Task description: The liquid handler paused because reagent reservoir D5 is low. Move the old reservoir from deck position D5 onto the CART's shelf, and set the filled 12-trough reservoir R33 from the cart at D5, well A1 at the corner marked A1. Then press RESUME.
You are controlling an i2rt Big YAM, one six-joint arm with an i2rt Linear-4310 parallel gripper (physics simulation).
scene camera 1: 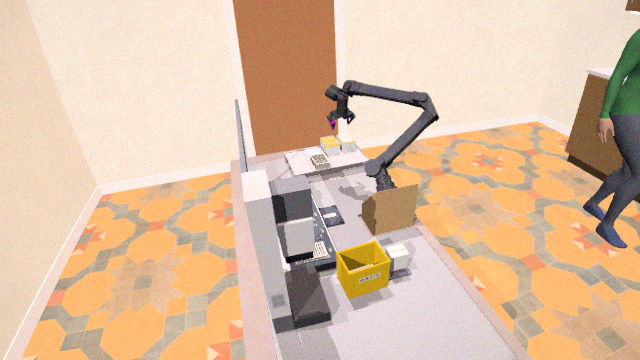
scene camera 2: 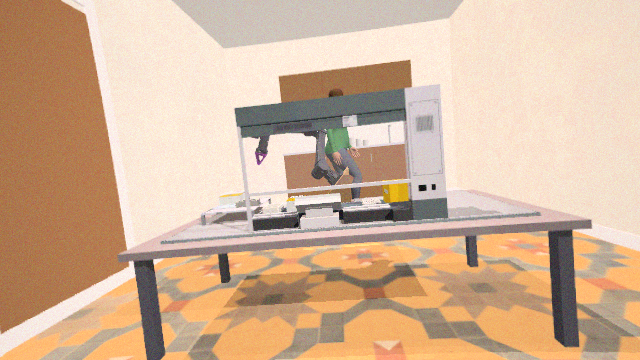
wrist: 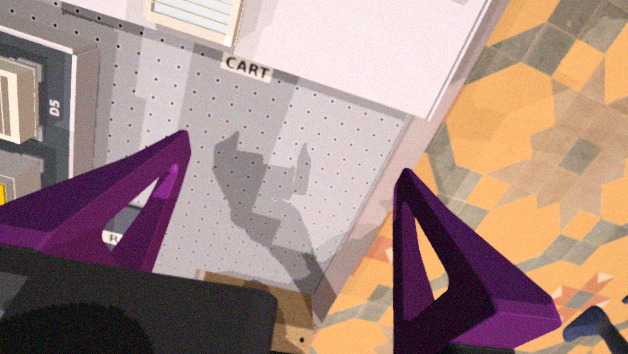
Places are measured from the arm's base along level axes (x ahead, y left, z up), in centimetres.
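Pixels of known places: gripper, fingertip midpoint: point(scene camera 1: 340, 126) point(scene camera 2: 259, 164) point(wrist: 296, 159); arm's base, origin of the base link: point(scene camera 1: 387, 194).
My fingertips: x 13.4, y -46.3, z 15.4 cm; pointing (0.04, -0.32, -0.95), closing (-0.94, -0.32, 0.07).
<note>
Ahead of a thing's pixels: the offset from my fingertips to its top centre. "spot": to the spot under its first point.
My gripper point(scene camera 1: 341, 123) point(scene camera 2: 260, 158) point(wrist: 296, 159) is open and empty, high above the table beside the cart shelf. The white cart shelf point(scene camera 1: 296, 161) point(wrist: 360, 55) carries a cream reservoir @(dx +11.8, dy -4.3, dz -20.5 cm) point(scene camera 1: 320, 160) point(wrist: 196, 16) with pale blue troughs, partly cut off at the top of the wrist view; its label is not readable. At the left edge of the wrist view, a cream slotted reservoir @(spot: dx +25.0, dy +17.9, dz -21.9 cm) point(wrist: 20, 107) sits on the dark deck beside the D5 mark @(spot: dx +23.0, dy +17.9, dz -24.6 cm) point(wrist: 54, 107). A dark pad @(spot: dx +7.9, dy +42.5, dz -28.9 cm) point(scene camera 1: 340, 218) with a white label lies beside the deck. The label beginning with R @(spot: dx +13.7, dy +39.2, dz -28.9 cm) point(wrist: 112, 237) shows through my left finger. The A1 mark is not readable.
Yellow-topped boxes @(dx +3.5, dy -19.5, dz -16.6 cm) point(scene camera 1: 330, 144) stand on the shelf's far side. The liquid handler's tall housing point(scene camera 1: 260, 215) point(scene camera 2: 425, 145) and overhead beam point(scene camera 2: 320, 111) flank the deck. A yellow waste bin @(dx +6.1, dy +81.7, dz -16.2 cm) point(scene camera 1: 365, 280) point(scene camera 2: 397, 192), white box @(dx -8.1, dy +78.1, dz -19.3 cm) point(scene camera 1: 398, 252) and brown panel point(scene camera 1: 397, 210) stand nearby. A person point(scene camera 1: 627, 95) point(scene camera 2: 338, 142) stands beyond the table.
</note>
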